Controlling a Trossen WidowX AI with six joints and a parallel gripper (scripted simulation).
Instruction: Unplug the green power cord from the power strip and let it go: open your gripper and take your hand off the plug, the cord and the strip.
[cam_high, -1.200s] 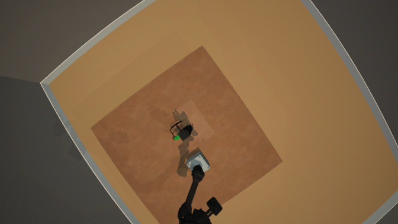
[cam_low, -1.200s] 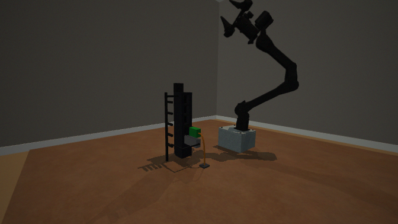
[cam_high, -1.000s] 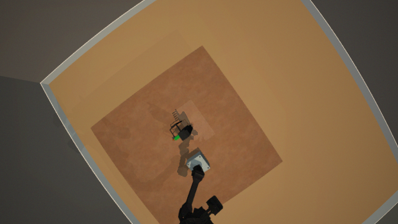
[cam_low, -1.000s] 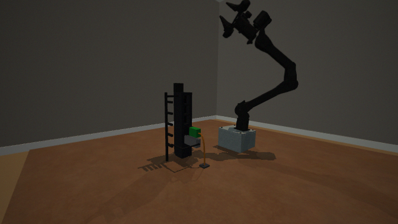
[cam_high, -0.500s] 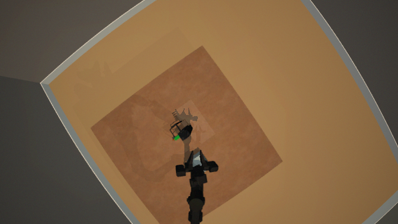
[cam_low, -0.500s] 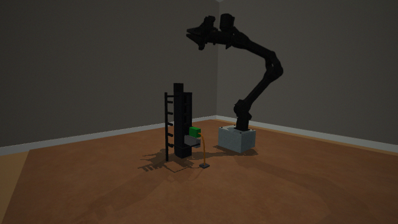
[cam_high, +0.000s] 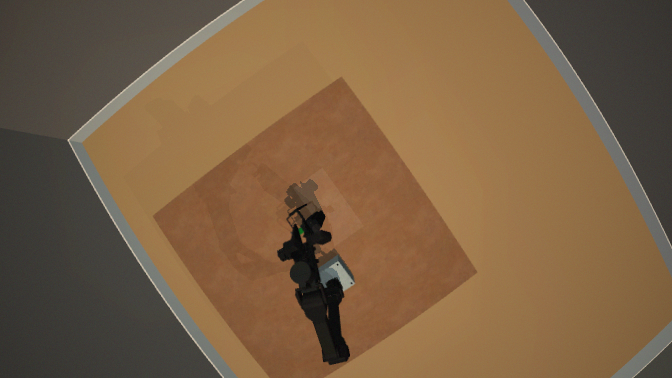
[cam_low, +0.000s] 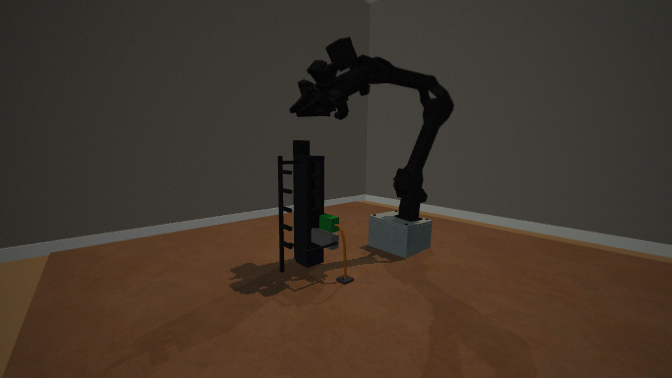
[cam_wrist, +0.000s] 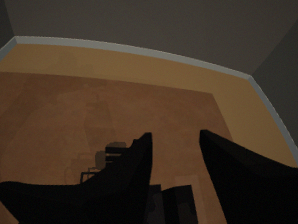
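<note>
My gripper tip is now 260 mm above the green plug, 60 mm to the right of it and 50 mm past it.
</note>
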